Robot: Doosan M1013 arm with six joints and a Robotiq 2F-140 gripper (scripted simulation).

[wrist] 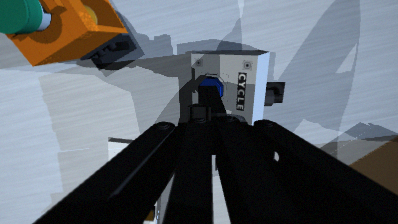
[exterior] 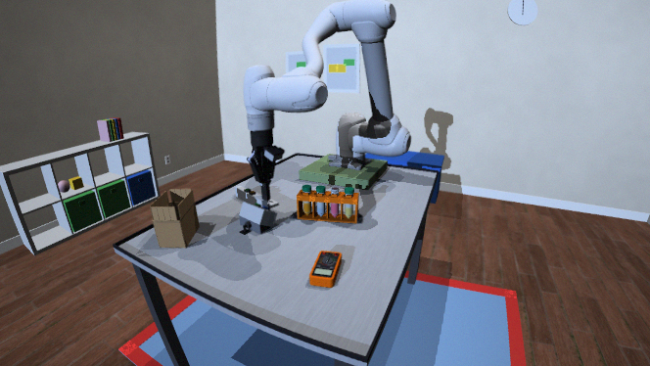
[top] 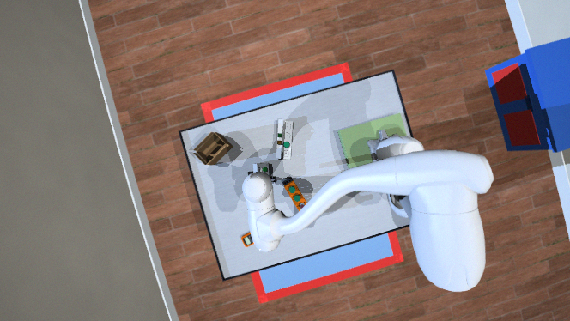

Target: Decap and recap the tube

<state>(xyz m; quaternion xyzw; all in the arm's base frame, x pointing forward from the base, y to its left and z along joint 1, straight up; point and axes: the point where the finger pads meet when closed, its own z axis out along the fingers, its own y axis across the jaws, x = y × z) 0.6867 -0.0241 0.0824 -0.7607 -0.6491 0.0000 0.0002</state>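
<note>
Right now my hand is 1 cm short of the blue key and 6 cm above it. Round my hand: key housing 2 cm ahead, 2 cm to the right, 8 cm below; green key 4 cm to the right, 6 cm below.
</note>
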